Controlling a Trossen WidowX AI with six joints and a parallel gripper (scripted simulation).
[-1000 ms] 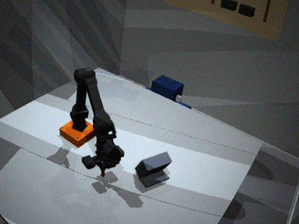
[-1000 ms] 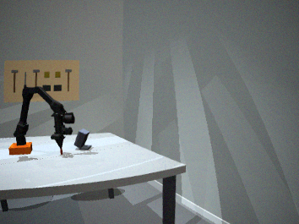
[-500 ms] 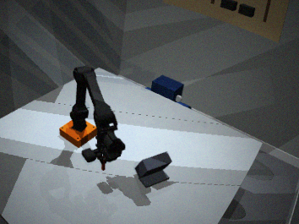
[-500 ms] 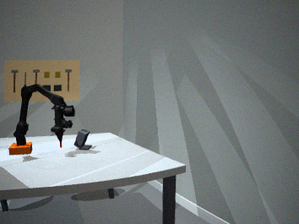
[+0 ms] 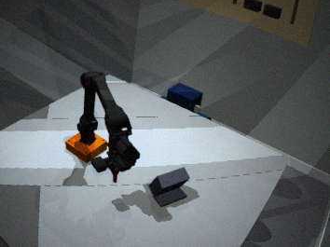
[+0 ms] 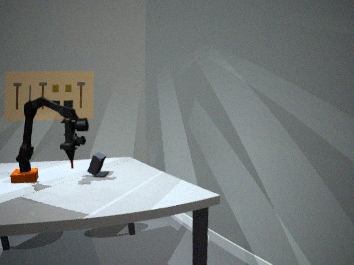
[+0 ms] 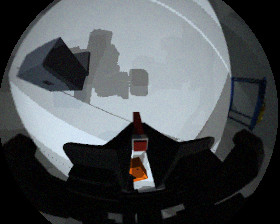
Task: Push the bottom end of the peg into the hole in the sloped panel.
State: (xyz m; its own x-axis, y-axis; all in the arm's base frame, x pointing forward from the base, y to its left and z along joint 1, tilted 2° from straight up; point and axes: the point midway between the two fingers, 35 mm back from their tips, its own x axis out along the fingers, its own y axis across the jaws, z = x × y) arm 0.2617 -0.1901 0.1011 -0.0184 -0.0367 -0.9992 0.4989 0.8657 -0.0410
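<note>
My gripper tip is now 190 mm short of the sloped grey-blue panel, 120 mm to the right of it and 50 mm above it. Round my gripper tip: thin red peg (20 mm above).
</note>
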